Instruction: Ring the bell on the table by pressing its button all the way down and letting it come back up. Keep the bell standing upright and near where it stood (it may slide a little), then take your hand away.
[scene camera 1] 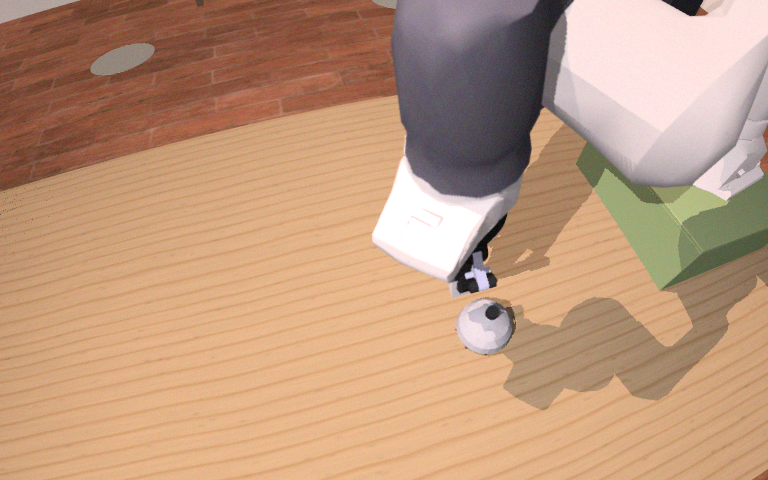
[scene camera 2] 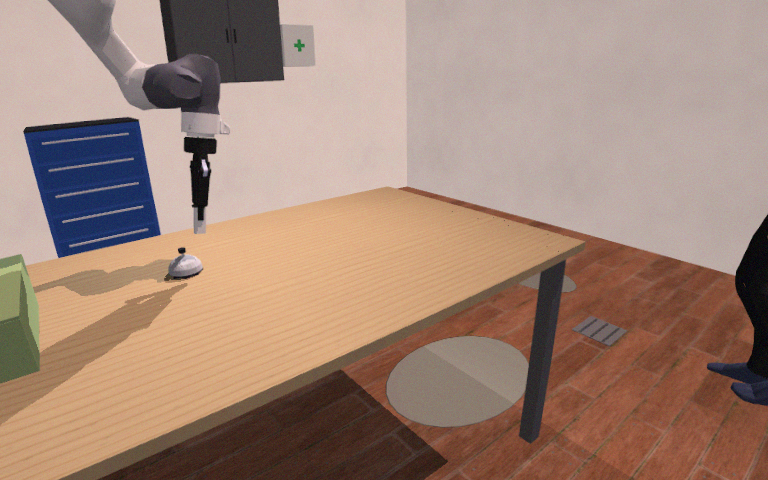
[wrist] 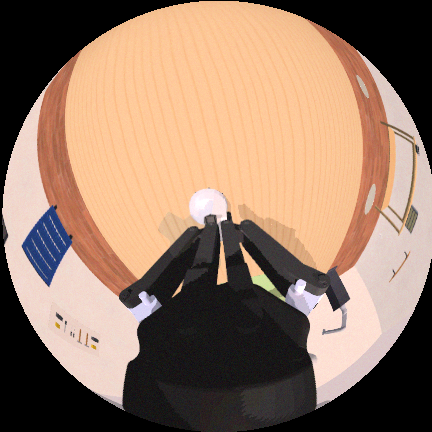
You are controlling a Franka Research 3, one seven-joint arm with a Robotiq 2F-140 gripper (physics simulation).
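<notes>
The bell (scene camera 1: pixel 480 332) (scene camera 2: pixel 185 267) (wrist: pixel 201 201) is a silvery-white dome standing upright on the wooden table (scene camera 1: pixel 226 283) (scene camera 2: pixel 339 283) (wrist: pixel 215 100). Its black button (scene camera 1: pixel 492 311) (scene camera 2: pixel 181 249) sticks up from the top. My gripper (scene camera 1: pixel 461 289) (scene camera 2: pixel 199 226) (wrist: pixel 220 207) points down, shut and empty. Its pale fingertips are higher than the button and a little right of it in scene camera 2. In scene camera 1 they show just beyond the bell, apart from it. In the wrist view the fingertips overlap the bell's lower right part, and the button cannot be made out.
A green block (scene camera 1: pixel 651 243) (scene camera 2: pixel 16 339) (wrist: pixel 267 284) stands on the table on the arm's side of the bell. A blue drawer cabinet (scene camera 2: pixel 96 186) (wrist: pixel 47 245) stands beyond the table. Part of a person (scene camera 2: pixel 756 316) shows at the right edge of scene camera 2.
</notes>
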